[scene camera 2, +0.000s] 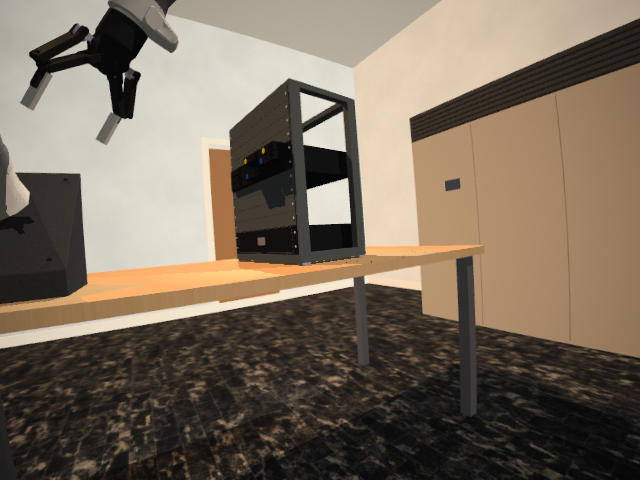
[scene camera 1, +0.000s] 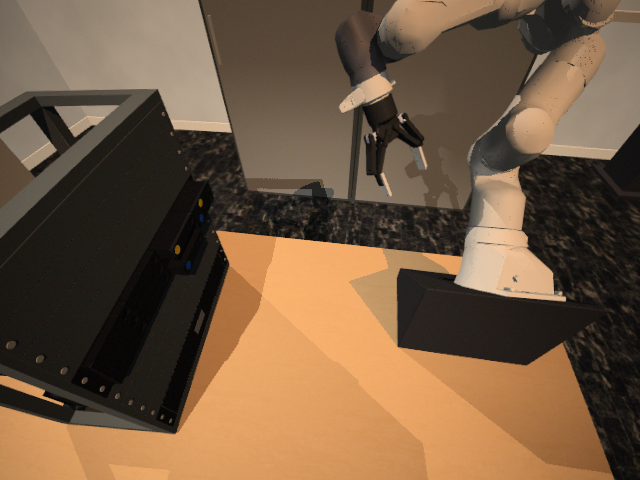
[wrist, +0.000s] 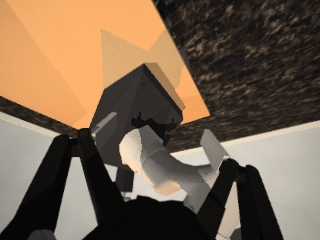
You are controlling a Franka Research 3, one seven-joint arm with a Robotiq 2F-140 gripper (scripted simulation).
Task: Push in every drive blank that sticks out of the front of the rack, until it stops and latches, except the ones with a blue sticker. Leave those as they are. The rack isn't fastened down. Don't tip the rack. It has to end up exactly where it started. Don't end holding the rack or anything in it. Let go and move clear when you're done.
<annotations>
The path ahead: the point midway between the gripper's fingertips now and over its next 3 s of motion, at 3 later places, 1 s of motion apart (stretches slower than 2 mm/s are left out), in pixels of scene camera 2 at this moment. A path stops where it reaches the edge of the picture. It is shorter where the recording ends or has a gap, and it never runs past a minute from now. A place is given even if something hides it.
My gripper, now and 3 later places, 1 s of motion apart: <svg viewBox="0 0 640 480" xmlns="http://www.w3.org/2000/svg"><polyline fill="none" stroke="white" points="68,126 112,169 173,188 195,174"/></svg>
</annotations>
